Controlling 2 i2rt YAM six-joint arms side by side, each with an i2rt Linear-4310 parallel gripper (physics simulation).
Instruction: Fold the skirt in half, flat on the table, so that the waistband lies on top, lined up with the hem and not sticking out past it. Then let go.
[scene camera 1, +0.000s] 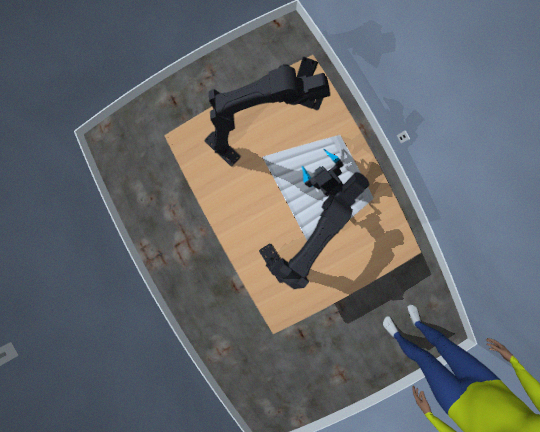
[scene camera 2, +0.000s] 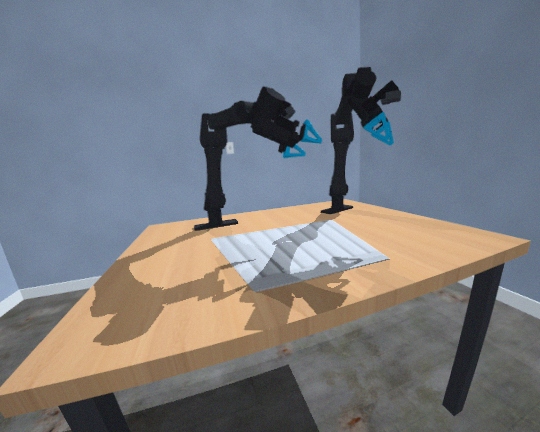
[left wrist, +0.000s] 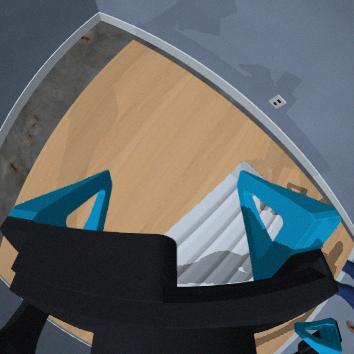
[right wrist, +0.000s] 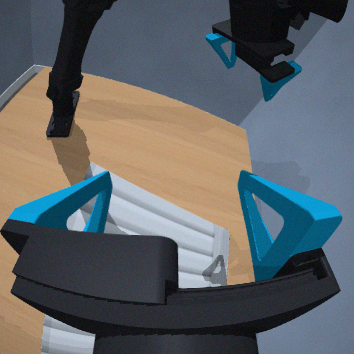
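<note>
The light grey pleated skirt lies spread flat on the table. A plain band, seemingly the waistband, runs along its narrower edge, at the right in scene camera 1. The wider edge faces the arm bases. My right gripper is open and empty, high above the skirt. My left gripper is open and empty, high up beyond the skirt's upper side in scene camera 1, where its fingers are hidden.
The right arm hides part of the skirt in scene camera 1. The left arm reaches over the table's upper end there. Arm shadows fall across skirt and table. A person stands beyond the table's lower right.
</note>
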